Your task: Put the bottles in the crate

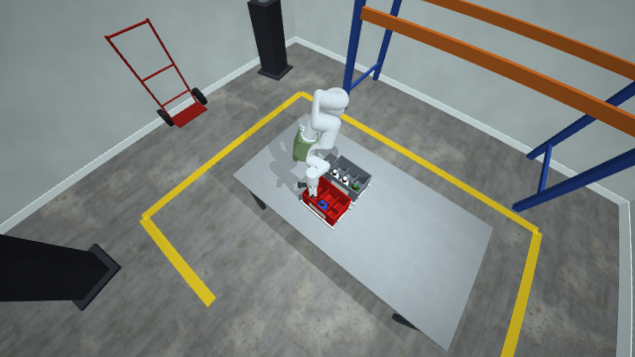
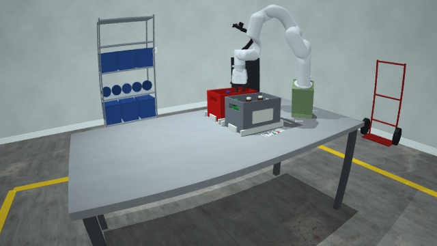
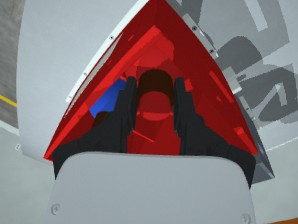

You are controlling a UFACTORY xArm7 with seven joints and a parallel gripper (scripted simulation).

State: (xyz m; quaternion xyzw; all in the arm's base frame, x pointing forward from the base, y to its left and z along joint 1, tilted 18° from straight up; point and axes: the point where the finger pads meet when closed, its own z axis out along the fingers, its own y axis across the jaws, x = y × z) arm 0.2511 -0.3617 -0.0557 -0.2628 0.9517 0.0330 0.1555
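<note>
Now: the red bottle 7 cm below my hand. Also, from my hand: red crate 10 cm ahead, 7 cm below, 2 cm to the left; blue-capped bottle 9 cm ahead, 7 cm below, 2 cm to the right; white-label bottle 23 cm to the left, 7 cm below, 5 cm ahead.
</note>
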